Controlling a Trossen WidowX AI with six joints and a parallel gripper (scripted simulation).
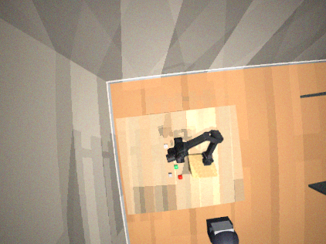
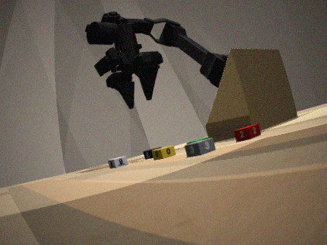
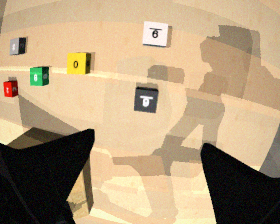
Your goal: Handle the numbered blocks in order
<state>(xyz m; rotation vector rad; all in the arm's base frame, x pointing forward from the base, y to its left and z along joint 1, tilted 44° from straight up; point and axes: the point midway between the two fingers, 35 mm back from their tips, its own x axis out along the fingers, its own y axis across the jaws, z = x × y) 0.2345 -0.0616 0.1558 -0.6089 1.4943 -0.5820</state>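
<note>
The yellow block lies 12 cm to the left of my gripper tip, 12 cm below it and 5 cm ahead of it. Also, from my gripper tip: pale block: 12 cm below, 10 cm ahead, 1 cm to the left; green block: 20 cm to the left, 12 cm below, 2 cm ahead; black block: 12 cm below, 1 cm to the left.
</note>
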